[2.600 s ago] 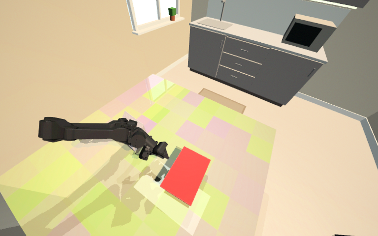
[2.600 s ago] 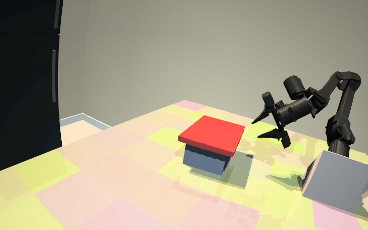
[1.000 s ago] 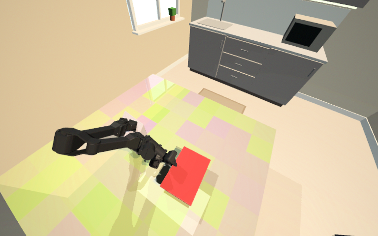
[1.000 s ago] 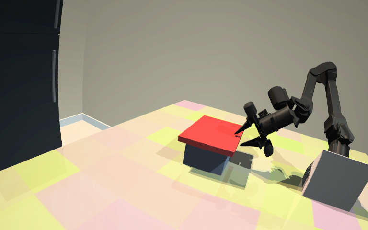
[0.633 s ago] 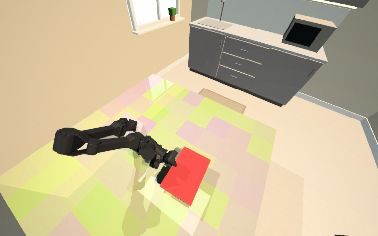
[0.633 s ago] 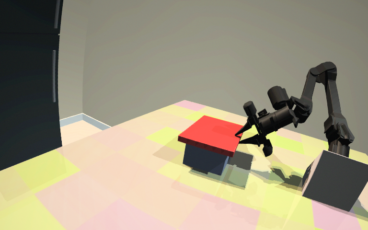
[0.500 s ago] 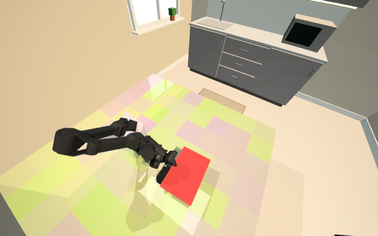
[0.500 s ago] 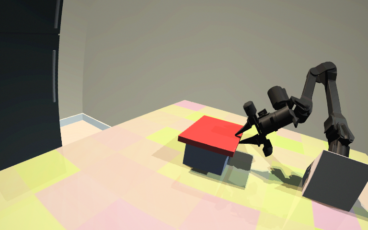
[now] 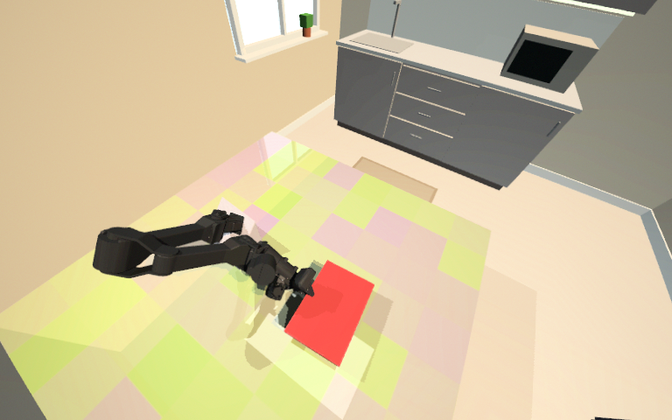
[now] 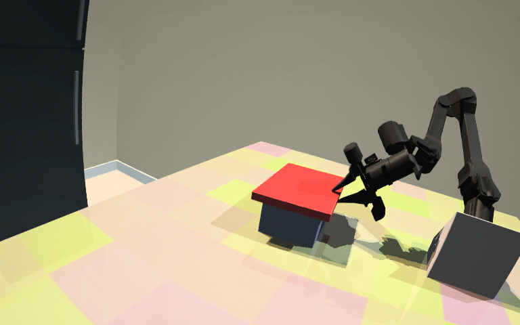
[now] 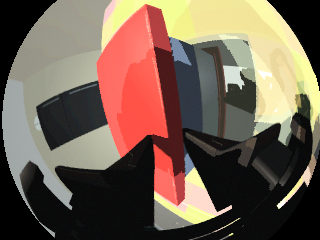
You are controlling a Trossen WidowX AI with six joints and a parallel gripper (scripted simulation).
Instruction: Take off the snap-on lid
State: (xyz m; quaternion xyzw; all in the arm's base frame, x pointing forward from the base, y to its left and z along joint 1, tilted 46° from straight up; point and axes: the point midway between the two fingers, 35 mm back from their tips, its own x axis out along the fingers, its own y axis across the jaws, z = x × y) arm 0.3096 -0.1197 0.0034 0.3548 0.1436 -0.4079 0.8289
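Right now the red lid is 70 mm ahead of my gripper tip. Round my gripper tip: storage box (70 mm ahead, 40 mm below).
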